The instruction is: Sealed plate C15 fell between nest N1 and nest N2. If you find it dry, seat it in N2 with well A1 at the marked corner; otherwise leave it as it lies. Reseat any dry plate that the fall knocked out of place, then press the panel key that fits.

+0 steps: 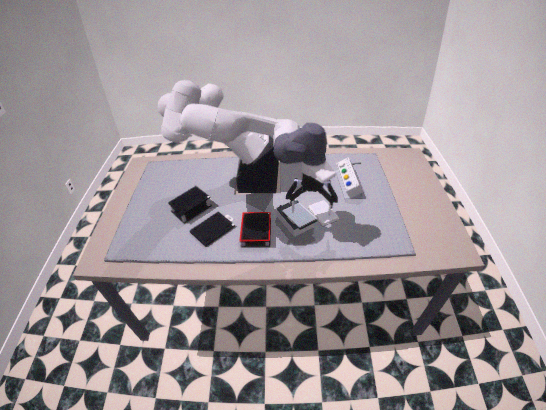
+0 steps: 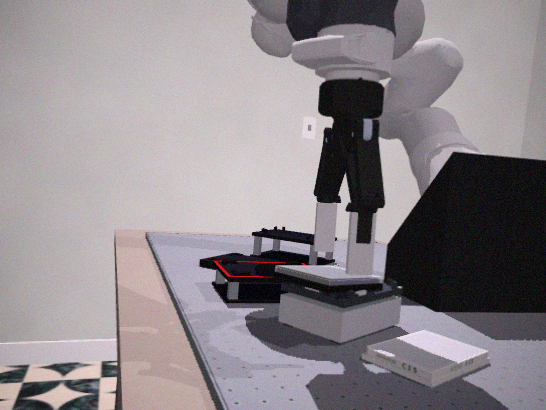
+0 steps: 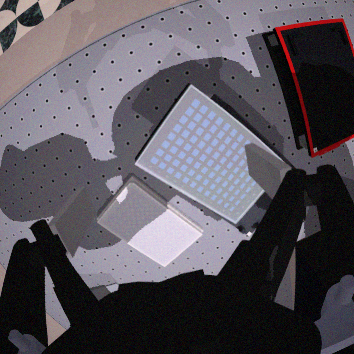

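Observation:
Plate C15 [image 1: 321, 210] [image 2: 427, 352] [image 3: 150, 225], pale with its code on one side, lies flat on the mat beside a grey block nest [image 1: 299, 234] [image 2: 312, 312]. A small bright patch shows near one corner; I cannot tell whether it is liquid or glare. A plate with blue wells [image 1: 301, 215] [image 2: 320, 273] [image 3: 197, 155] rests on the nest, shifted so that part of the dark nest top is bare. My gripper [image 1: 311, 208] [image 2: 342, 262] [image 3: 165, 180] is open and empty, one finger over the blue-well plate's end, the other past C15. Nest labels are unreadable.
A red-edged black stand [image 1: 241, 227] [image 2: 229, 270] [image 3: 294, 80] is beside the block nest. A low black nest [image 1: 211, 229] and a raised black stand [image 1: 191, 200] are farther left. The panel [image 1: 349, 181] with green, yellow and blue keys stands at the back right.

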